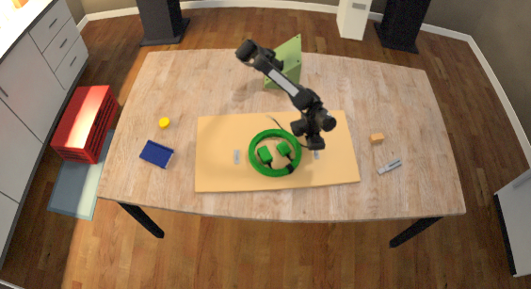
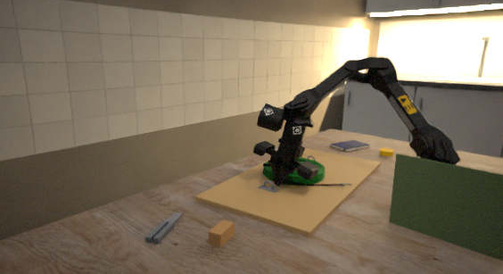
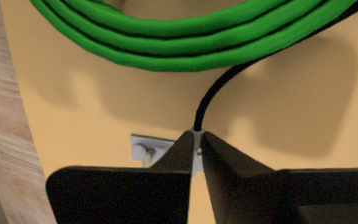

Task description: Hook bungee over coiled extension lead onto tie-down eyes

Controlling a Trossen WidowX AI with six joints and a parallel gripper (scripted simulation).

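Right now the coiled extension lead is 40 mm ahead of my hand, 130 mm to the right of it and 30 mm below it. From my hand the other things lie so: grey clamp 80 mm ahead, 340 mm to the left, 50 mm below; then yellow disc 80 mm behind, 610 mm to the right, 50 mm below.
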